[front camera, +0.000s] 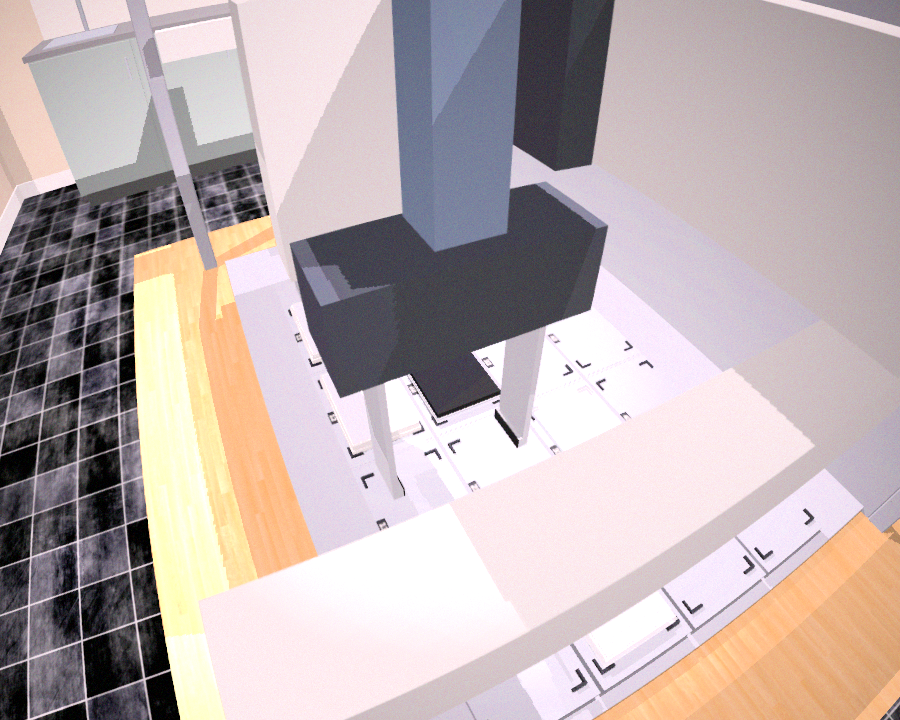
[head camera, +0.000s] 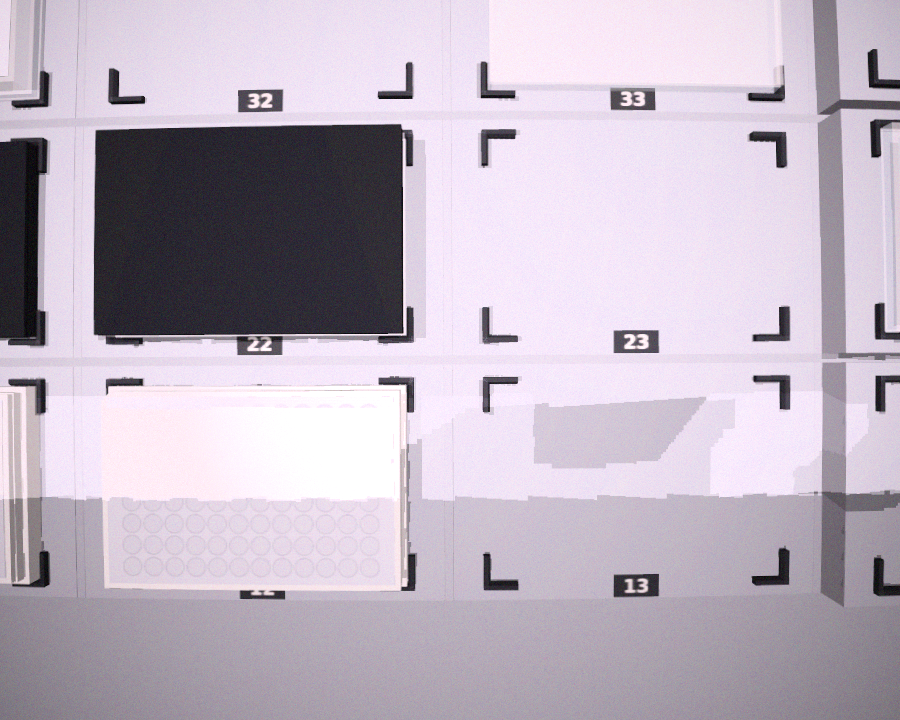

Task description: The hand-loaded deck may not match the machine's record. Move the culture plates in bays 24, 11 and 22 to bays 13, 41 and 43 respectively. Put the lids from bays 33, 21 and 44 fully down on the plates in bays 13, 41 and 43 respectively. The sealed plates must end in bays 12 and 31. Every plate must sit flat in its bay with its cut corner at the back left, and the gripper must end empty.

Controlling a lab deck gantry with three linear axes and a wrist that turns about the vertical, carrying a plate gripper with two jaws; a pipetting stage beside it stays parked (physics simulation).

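Where they show: gripper, fingertip midpoint: (front camera: 452, 454); robot's base, origin of the base link: (front camera: 290, 311).
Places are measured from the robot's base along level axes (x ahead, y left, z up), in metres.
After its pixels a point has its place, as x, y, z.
Note:
My gripper (front camera: 456, 466) @[0.440, 0.051, 0.157] is open and empty; its two jaws hang wide apart above the deck near bay 13. They do not show in the head view. Bay 13 (head camera: 638, 525) @[0.393, 0.024, 0.000] and bay 23 (head camera: 638, 240) @[0.393, 0.148, 0.000] hold no plate. A black-topped piece (front camera: 455, 384) @[0.258, 0.148, 0.016] (head camera: 247, 232) @[0.229, 0.149, 0.017] with a pale rim below lies in bay 22. Pale ware (front camera: 347, 409) @[0.236, 0.015, 0.014] (head camera: 251, 544) @[0.229, 0.021, 0.014] with round wells sits in bay 12. A pale piece (head camera: 630, 41) @[0.389, 0.232, 0.008] lies in bay 33. A pale plate (front camera: 632, 627) @[0.604, 0.148, 0.029] sits in bay 24; its edge shows in the head view. Cut corners are unclear.
Part of a black piece (head camera: 13, 240) @[0.123, 0.149, 0.008] shows in bay 21, and pale edges (head camera: 32, 480) @[0.128, 0.045, 0.004] show in bay 11. Bay 32 (head camera: 258, 45) @[0.227, 0.236, 0.000] holds no plate. A wide pale beam (front camera: 525, 570) @[0.626, -0.028, 0.400] hides the nearer deck. The dark parked stage (front camera: 564, 82) hangs behind the gripper.

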